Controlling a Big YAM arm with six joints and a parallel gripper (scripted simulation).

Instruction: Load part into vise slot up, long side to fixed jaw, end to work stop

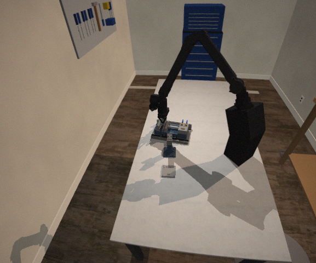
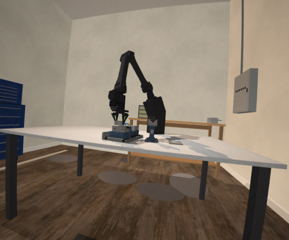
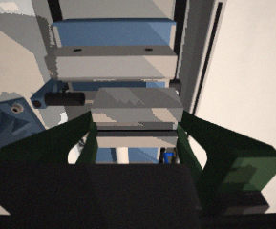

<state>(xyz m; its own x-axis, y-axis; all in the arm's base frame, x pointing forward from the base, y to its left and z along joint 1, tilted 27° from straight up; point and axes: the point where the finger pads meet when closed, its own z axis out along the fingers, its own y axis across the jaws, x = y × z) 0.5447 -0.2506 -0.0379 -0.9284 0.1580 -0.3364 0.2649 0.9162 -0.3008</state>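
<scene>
My gripper is now right at the part. Round my hand: moving jaw 20 mm behind, 30 mm to the left, 40 mm below; then fixed jaw 40 mm ahead, 10 mm to the left, 40 mm below; then work stop rod 20 mm ahead, 60 mm to the left, 30 mm below.
</scene>
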